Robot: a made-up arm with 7 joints.
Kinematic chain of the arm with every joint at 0, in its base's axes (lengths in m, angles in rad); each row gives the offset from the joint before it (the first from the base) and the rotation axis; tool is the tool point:
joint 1: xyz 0 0 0 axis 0 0.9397 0.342
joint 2: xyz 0 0 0 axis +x
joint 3: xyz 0 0 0 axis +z
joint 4: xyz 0.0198 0 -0.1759 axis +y
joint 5: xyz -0.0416 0 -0.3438 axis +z
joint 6: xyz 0 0 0 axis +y
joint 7: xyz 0 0 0 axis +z
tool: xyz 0 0 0
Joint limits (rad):
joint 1: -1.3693..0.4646
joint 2: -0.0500..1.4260
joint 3: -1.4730..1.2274
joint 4: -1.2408..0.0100
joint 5: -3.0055..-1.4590
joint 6: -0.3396..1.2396
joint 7: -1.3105..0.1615
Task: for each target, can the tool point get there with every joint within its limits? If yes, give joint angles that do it. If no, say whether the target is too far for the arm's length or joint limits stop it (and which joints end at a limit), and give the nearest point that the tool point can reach.
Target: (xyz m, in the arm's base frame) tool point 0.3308 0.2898 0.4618
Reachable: no: too far | nearest point 0.2588 0.2450 0.3384 | short by 0.150 m
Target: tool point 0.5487 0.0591 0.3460
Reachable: no: too far | nearest point 0.4254 0.0598 0.2371 | short by 0.165 m
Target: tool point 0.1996 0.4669 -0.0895
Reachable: yes | joints -0.3485 1.0001 0.9452 -0.5955 -2.6397 0.0277 -0.0230
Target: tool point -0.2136 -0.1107 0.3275
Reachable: no: joint limits stop it (at a limit: joint 1, joint 2, joint 4) | nearest point 0.0183 0.2781 0.3728 | short by 0.455 m
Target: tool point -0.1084 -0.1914 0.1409
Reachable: no: joint limits stop it (at a limit: joint 1, joint 2, joint 4) | nearest point 0.2503 -0.3886 0.0545 | short by 0.418 m
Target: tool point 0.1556 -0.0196 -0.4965
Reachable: yes | joints -0.0867 0.0878 -0.4805 -0.4439 -2.6931 0.9210 -0.3318
